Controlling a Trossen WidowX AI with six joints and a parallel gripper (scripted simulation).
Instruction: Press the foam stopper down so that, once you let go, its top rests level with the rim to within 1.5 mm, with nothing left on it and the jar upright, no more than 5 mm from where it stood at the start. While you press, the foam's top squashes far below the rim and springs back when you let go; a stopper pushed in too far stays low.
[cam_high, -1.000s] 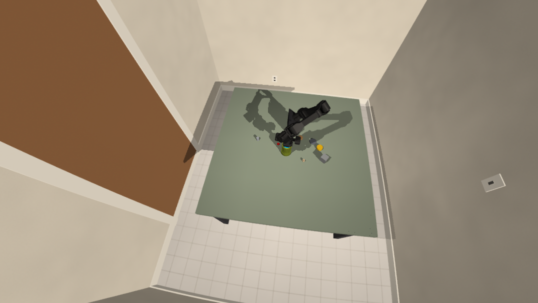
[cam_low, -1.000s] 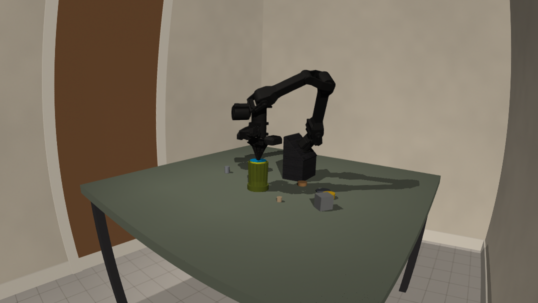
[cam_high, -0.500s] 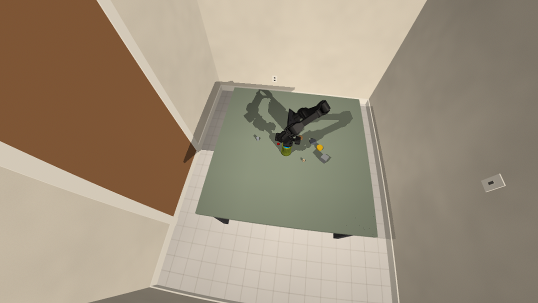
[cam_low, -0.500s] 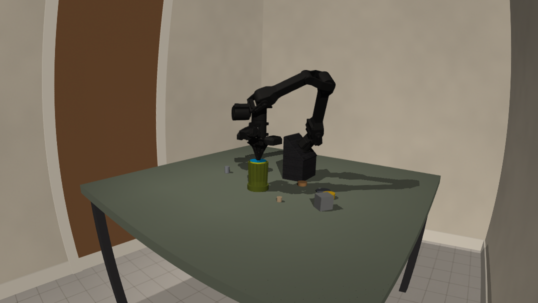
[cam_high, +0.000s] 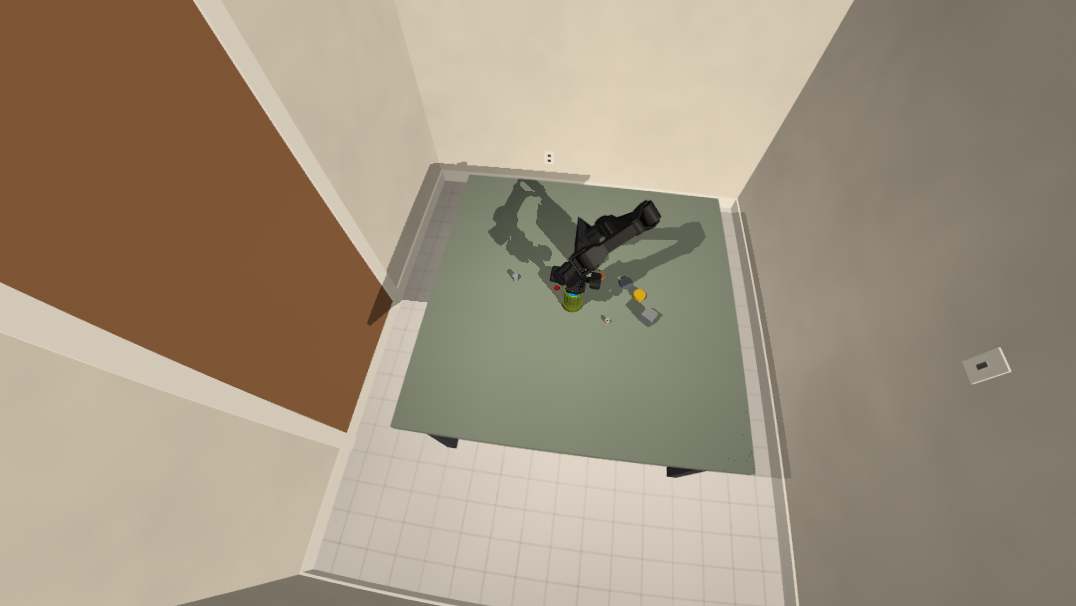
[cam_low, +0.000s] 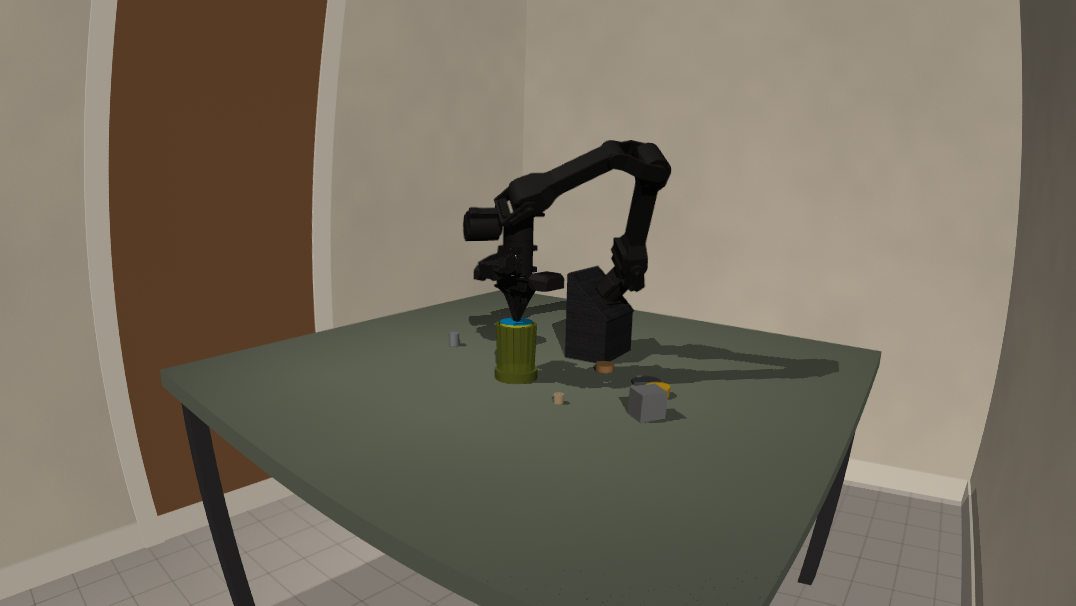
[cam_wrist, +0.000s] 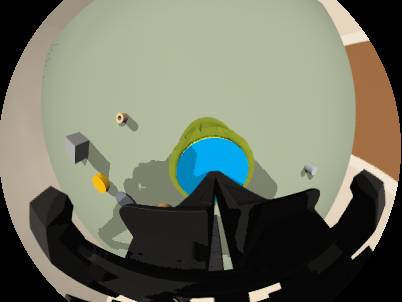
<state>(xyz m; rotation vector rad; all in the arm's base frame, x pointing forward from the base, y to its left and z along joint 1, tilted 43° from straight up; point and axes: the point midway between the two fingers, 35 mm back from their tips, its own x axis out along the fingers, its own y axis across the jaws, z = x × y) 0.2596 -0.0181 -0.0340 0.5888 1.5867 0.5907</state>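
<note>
My gripper is now 5 cm above the blue foam stopper. From my hand the other things lie so: brown disc: 15 cm behind, 14 cm below, 11 cm to the left; tan peg: 15 cm to the left, 14 cm below, 6 cm ahead; red dot: 15 cm below, 7 cm to the right, 6 cm behind.
</note>
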